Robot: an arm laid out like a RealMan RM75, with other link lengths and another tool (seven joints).
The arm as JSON. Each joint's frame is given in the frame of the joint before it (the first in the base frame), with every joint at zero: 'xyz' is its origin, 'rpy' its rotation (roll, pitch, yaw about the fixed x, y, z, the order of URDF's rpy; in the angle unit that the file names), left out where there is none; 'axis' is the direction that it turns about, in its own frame. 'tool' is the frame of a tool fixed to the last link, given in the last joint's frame.
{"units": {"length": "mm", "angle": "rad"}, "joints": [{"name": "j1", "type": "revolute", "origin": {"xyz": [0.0, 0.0, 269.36], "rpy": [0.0, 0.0, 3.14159]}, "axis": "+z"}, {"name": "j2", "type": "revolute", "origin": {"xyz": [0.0, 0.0, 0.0], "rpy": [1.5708, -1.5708, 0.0]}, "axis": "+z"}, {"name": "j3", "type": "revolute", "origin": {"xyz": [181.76, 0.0, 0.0], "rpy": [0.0, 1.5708, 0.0]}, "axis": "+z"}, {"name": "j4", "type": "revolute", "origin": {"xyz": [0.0, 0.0, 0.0], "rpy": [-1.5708, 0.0, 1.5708]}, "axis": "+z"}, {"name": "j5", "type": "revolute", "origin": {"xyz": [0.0, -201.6, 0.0], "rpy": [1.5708, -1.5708, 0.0]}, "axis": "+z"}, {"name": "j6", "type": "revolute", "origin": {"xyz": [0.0, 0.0, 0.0], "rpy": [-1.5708, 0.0, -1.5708]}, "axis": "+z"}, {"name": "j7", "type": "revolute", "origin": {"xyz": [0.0, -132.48, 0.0], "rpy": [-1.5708, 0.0, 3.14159]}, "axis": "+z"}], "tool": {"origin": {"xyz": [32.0, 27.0, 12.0], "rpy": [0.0, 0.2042, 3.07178]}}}
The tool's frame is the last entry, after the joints.
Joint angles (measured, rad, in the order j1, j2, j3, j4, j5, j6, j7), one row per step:
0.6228 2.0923 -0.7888 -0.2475 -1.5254 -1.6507 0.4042
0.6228 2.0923 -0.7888 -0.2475 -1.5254 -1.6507 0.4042
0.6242 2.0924 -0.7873 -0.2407 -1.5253 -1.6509 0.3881
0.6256 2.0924 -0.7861 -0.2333 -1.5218 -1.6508 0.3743
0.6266 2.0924 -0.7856 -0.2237 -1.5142 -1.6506 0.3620
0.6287 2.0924 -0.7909 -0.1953 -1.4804 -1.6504 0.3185
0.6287 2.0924 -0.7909 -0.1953 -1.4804 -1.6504 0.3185
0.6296 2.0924 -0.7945 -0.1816 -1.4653 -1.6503 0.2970
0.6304 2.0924 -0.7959 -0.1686 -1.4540 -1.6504 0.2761
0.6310 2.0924 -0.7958 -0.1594 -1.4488 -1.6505 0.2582
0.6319 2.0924 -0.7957 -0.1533 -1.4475 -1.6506 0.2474
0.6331 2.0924 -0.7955 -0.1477 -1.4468 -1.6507 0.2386
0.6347 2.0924 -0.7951 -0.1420 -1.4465 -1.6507 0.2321
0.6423 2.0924 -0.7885 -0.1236 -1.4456 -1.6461 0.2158
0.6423 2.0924 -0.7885 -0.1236 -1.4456 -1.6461 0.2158
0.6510 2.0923 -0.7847 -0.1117 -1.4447 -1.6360 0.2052
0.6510 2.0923 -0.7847 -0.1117 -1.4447 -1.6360 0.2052
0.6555 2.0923 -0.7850 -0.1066 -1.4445 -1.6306 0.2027
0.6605 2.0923 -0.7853 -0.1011 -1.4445 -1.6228 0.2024
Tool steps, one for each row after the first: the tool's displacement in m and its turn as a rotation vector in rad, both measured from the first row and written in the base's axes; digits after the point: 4 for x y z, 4 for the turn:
0.0000 0.0000 0.0000 0.0000 0.0000 0.0000
-0.0001 -0.0009 -0.0007 0.0085 -0.0019 0.0055
-0.0002 -0.0015 -0.0011 0.0170 -0.0010 0.0081
0.0001 -0.0019 -0.0014 0.0251 0.0034 0.0068
0.0005 -0.0035 -0.0018 0.0573 0.0176 0.0048
0.0005 -0.0035 -0.0018 0.0573 0.0176 0.0048
0.0008 -0.0044 -0.0023 0.0718 0.0224 0.0043
0.0012 -0.0055 -0.0028 0.0855 0.0257 0.0041
0.0014 -0.0064 -0.0034 0.0964 0.0255 0.0061
0.0014 -0.0071 -0.0041 0.1014 0.0245 0.0083
0.0014 -0.0077 -0.0047 0.1049 0.0238 0.0101
0.0012 -0.0082 -0.0054 0.1064 0.0238 0.0111
0.0007 -0.0083 -0.0073 0.1121 0.0247 0.0084
0.0007 -0.0083 -0.0073 0.1121 0.0247 0.0084
-0.0002 -0.0072 -0.0091 0.1165 0.0203 0.0056
-0.0002 -0.0072 -0.0091 0.1165 0.0203 0.0056
-0.0008 -0.0066 -0.0102 0.1155 0.0174 0.0045
-0.0013 -0.0057 -0.0116 0.1127 0.0136 0.0009

